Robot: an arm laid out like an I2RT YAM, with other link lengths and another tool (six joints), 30 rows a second.
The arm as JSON. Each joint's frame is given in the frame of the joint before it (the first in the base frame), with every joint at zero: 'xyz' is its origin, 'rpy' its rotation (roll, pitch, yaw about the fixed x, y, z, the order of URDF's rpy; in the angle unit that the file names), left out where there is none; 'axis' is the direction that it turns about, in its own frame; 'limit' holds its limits. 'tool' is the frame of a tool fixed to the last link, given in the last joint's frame.
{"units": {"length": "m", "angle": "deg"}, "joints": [
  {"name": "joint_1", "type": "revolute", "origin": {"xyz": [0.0, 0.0, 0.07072]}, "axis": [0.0, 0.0, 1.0], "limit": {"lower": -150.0, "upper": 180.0}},
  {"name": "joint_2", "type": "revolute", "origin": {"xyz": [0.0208, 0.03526, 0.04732], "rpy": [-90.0, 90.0, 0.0]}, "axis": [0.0, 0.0, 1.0], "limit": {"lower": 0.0, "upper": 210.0}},
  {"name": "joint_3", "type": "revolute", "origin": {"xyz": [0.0, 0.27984, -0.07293], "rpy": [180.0, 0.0, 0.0]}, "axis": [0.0, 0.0, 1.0], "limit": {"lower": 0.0, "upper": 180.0}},
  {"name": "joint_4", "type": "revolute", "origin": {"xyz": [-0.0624, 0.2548, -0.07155]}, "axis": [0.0, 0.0, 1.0], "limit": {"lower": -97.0, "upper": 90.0}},
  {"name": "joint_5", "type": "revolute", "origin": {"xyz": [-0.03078, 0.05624, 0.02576], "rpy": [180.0, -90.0, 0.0]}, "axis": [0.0, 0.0, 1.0], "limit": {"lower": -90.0, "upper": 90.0}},
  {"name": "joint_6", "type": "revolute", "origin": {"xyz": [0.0, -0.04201, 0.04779], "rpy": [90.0, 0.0, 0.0]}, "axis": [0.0, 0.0, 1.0], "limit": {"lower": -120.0, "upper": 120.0}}
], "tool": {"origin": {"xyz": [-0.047, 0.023, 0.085], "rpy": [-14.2, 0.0, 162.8]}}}
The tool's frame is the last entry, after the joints.
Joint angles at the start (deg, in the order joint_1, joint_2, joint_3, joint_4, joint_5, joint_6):
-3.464, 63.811, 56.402, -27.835, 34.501, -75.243
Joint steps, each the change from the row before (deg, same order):
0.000, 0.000, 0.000, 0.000, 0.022, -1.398
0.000, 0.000, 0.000, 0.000, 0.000, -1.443
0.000, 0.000, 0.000, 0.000, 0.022, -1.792
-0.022, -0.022, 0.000, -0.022, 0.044, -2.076
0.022, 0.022, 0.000, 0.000, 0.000, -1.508
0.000, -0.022, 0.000, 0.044, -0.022, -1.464
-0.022, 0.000, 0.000, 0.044, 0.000, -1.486
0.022, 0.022, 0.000, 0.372, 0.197, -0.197
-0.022, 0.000, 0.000, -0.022, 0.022, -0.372
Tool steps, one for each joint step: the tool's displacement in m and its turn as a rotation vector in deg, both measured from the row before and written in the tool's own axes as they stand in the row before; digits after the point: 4 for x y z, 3 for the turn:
-0.0002, -0.0013, -0.0003, 0.022, 0.344, -1.355
-0.0002, -0.0013, -0.0003, 0.000, 0.354, -1.399
-0.0003, -0.0016, -0.0004, 0.022, 0.442, -1.737
-0.0003, -0.0020, -0.0006, 0.060, 0.522, -1.999
-0.0002, -0.0012, -0.0003, -0.020, 0.383, -1.482
-0.0004, -0.0013, -0.0004, -0.011, 0.294, -1.397
-0.0003, -0.0014, -0.0003, 0.024, 0.332, -1.412
-0.0009, -0.0005, 0.0002, 0.244, -0.235, -0.068
0.0001, -0.0005, -0.0001, 0.033, 0.125, -0.354

